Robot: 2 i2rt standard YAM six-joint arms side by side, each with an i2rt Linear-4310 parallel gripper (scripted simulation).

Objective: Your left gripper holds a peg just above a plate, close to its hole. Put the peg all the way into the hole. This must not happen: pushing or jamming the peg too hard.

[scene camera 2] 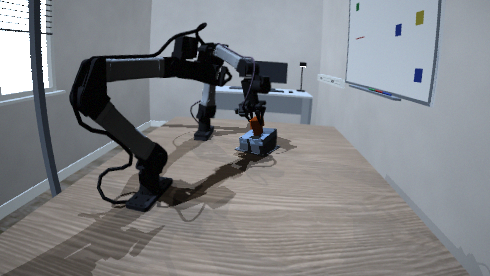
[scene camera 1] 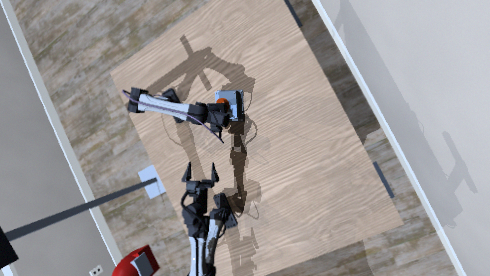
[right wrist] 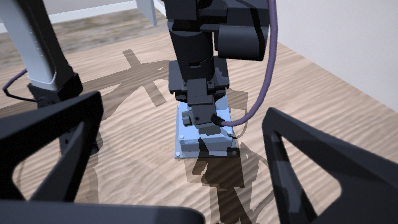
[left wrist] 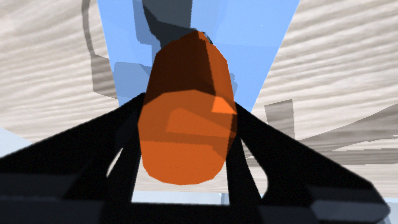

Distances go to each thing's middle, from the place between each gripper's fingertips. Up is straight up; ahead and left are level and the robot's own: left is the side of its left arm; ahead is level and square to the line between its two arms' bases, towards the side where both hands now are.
My left hand is 2 cm above the orange peg [left wrist: 188, 121], 1 cm to the right of it and 1 cm short of it. From my left hand the other things lie so: blue plate [left wrist: 249, 43] 7 cm below, 1 cm to the left, 1 cm ahead.
I see my right gripper [scene camera 2: 220, 75] 23 cm above the orange peg, 22 cm to the right of it and 13 cm short of it. The rest, counted from my right hand: blue plate (28 cm below, 22 cm to the left, 14 cm ahead).
